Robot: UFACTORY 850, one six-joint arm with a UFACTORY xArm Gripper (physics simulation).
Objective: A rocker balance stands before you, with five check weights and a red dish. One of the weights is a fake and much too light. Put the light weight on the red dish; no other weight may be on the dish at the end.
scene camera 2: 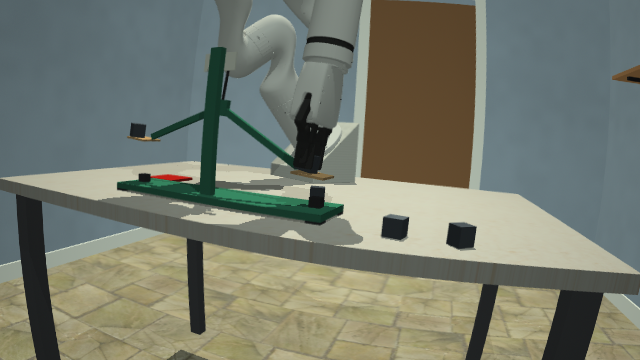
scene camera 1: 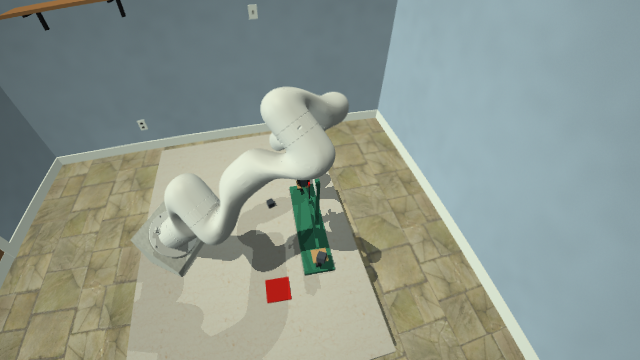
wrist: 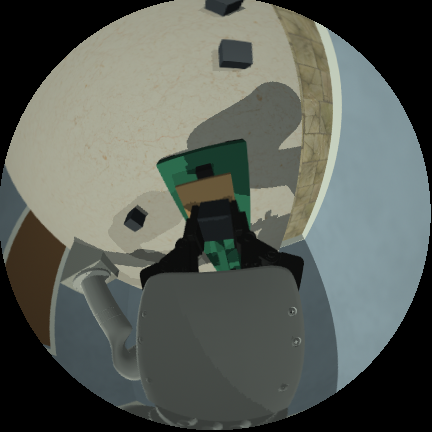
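My gripper (scene camera 2: 309,166) (wrist: 215,212) is shut on a dark weight (wrist: 215,226) at the wooden pan (scene camera 2: 326,176) (wrist: 206,188) on the right of the balance in the scene camera 2 view; whether the weight touches the pan is unclear. The green balance (scene camera 2: 213,125) (scene camera 1: 306,220) tilts down towards this pan. Another weight (scene camera 2: 138,130) (scene camera 1: 321,258) sits on the higher, far-end pan (scene camera 2: 145,139). Two weights (scene camera 2: 395,227) (scene camera 2: 461,235) stand on the table beyond the balance's end. A fifth weight (scene camera 1: 270,203) (wrist: 135,218) stands on the robot's side. The red dish (scene camera 1: 278,290) (scene camera 2: 172,178) bears no weight.
The balance's green base (scene camera 2: 260,201) (wrist: 239,162) carries small black blocks (scene camera 2: 316,197) (scene camera 2: 144,177) near its ends. Its tall post stands beside my gripper. The robot's grey base (scene camera 1: 182,265) stands at the table's opposite side. The table edge (scene camera 2: 420,261) runs past the two outer weights.
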